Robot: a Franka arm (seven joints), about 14 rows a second.
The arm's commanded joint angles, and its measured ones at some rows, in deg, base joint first. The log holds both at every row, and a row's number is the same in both.
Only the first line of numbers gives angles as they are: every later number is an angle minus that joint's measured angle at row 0.
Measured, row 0:
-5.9, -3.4, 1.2, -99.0, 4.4, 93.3, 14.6
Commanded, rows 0 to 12:
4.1, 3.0, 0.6, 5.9, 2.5, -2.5, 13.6
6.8, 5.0, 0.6, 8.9, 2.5, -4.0, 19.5
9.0, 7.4, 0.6, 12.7, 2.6, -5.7, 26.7
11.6, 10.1, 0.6, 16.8, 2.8, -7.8, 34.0
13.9, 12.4, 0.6, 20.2, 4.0, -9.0, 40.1
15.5, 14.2, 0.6, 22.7, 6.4, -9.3, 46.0
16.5, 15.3, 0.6, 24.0, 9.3, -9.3, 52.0
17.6, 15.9, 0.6, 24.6, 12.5, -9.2, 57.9
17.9, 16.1, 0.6, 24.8, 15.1, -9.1, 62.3
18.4, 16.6, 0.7, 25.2, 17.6, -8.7, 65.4
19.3, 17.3, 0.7, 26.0, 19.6, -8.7, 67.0
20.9, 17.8, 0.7, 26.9, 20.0, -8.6, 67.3
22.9, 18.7, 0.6, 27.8, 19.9, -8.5, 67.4
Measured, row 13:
19.6, 16.2, 1.3, 23.5, 18.4, -6.9, 64.3
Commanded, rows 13 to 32:
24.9, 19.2, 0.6, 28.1, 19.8, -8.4, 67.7
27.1, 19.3, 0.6, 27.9, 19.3, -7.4, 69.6
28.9, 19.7, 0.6, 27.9, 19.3, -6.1, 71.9
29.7, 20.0, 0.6, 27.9, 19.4, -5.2, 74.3
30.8, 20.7, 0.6, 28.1, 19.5, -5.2, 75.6
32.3, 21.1, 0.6, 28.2, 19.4, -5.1, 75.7
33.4, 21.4, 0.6, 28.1, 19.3, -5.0, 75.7
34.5, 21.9, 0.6, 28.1, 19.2, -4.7, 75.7
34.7, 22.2, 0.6, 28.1, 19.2, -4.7, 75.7
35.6, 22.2, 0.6, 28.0, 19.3, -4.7, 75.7
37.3, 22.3, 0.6, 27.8, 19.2, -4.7, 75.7
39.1, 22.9, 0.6, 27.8, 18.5, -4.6, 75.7
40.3, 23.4, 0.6, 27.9, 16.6, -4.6, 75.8
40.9, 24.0, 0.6, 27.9, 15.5, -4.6, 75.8
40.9, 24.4, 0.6, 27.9, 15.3, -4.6, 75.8
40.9, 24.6, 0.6, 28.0, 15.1, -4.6, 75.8
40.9, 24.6, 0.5, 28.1, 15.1, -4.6, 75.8
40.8, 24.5, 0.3, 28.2, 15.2, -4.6, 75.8
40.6, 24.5, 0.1, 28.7, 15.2, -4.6, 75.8
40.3, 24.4, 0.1, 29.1, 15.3, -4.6, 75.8
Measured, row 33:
40.1, 23.6, 0.6, 26.3, 15.6, -3.5, 74.7
